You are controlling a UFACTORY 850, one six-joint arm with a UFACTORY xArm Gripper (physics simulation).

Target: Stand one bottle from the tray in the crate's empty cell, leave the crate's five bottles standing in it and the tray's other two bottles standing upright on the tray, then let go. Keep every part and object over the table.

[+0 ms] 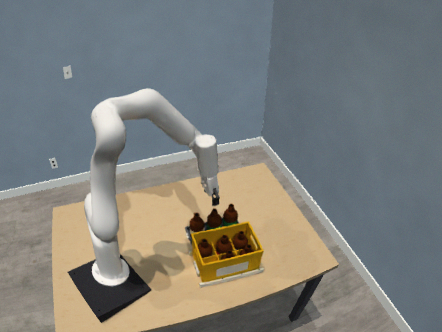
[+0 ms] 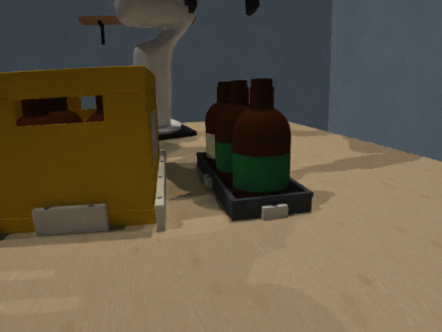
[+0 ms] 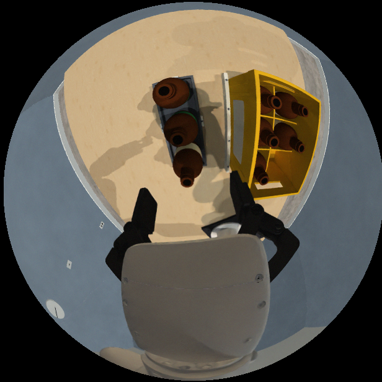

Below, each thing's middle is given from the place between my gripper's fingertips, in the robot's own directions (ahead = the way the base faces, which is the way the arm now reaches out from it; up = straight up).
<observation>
The cream-labelled bottle point(image 2: 222, 91) is 180 mm below my hand, 70 mm behind it and 30 mm to the left of it.
</observation>
